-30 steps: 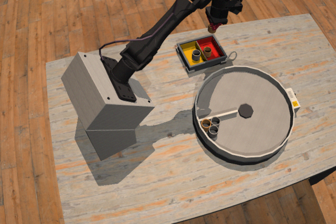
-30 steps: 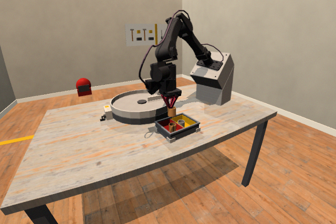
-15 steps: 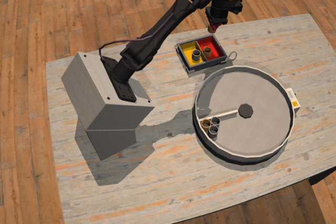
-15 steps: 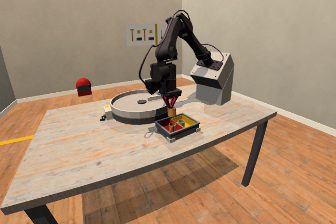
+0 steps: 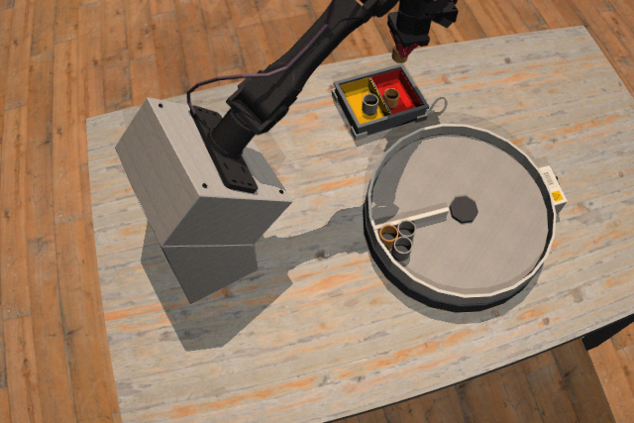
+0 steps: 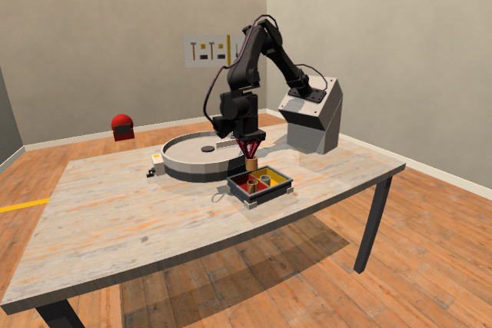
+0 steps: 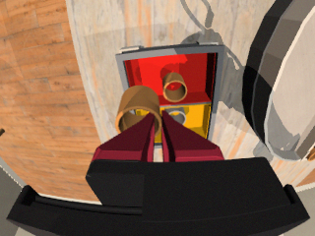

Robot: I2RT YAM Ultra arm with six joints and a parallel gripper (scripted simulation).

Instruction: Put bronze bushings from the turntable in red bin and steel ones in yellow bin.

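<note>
The red bin is 1 cm behind my hand, 2 cm to the right of it and 14 cm below it. Also, from my hand: turntable: 2 cm behind, 37 cm to the right, 10 cm below; two-part bin tray: 6 cm behind, 2 cm to the right, 13 cm below; yellow bin: 10 cm behind, 2 cm to the right, 14 cm below.
</note>
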